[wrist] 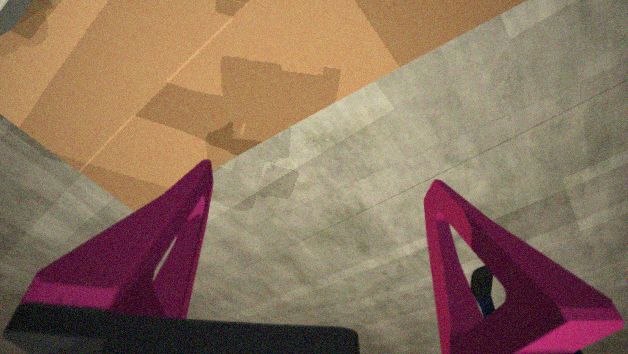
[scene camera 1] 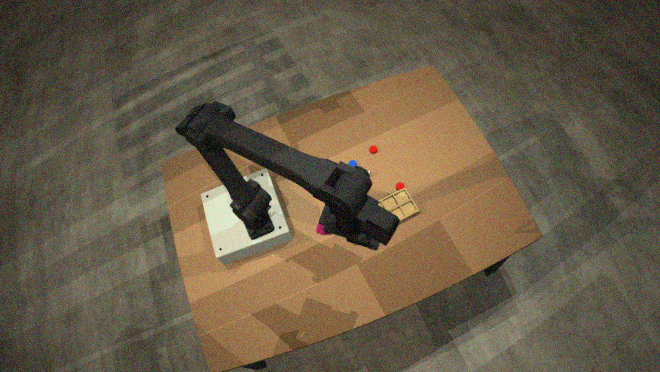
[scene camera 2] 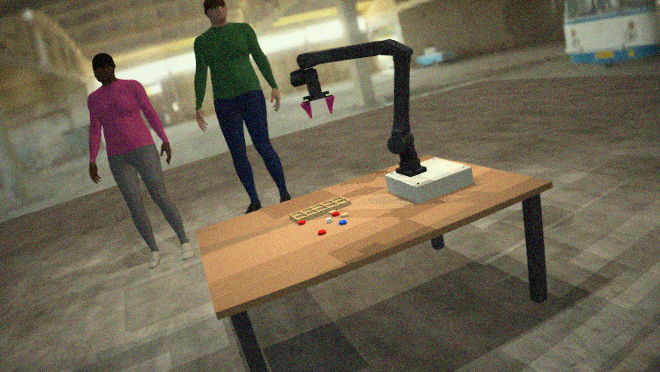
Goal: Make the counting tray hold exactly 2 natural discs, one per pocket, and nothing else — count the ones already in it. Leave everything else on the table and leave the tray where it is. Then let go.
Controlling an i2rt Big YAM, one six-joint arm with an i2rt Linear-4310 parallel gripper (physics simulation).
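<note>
The counting tray (scene camera 1: pixel 412 199) (scene camera 2: pixel 294 219) is a tan grid of pockets lying on the table. In scene camera 1 the arm hides its left part; no disc can be made out in the pockets that show. In scene camera 2 a natural disc (scene camera 2: pixel 344 215) lies on the table near the tray's right end. Another pale piece seems to lie behind the red disc beside it, too small to tell. The gripper (scene camera 2: pixel 321 115) (wrist: pixel 322 172), with magenta fingers, is open and empty, high above the table and the tray. Tray and discs do not show in the wrist view.
Red discs (scene camera 1: pixel 373 149) (scene camera 1: pixel 400 186) (scene camera 2: pixel 335 214), a blue disc (scene camera 1: pixel 352 163) (scene camera 2: pixel 342 222) and a small white cube (scene camera 1: pixel 369 172) (scene camera 2: pixel 328 220) lie near the tray. The arm stands on a white base block (scene camera 1: pixel 225 220) (scene camera 2: pixel 430 182). Two people stand beyond the table.
</note>
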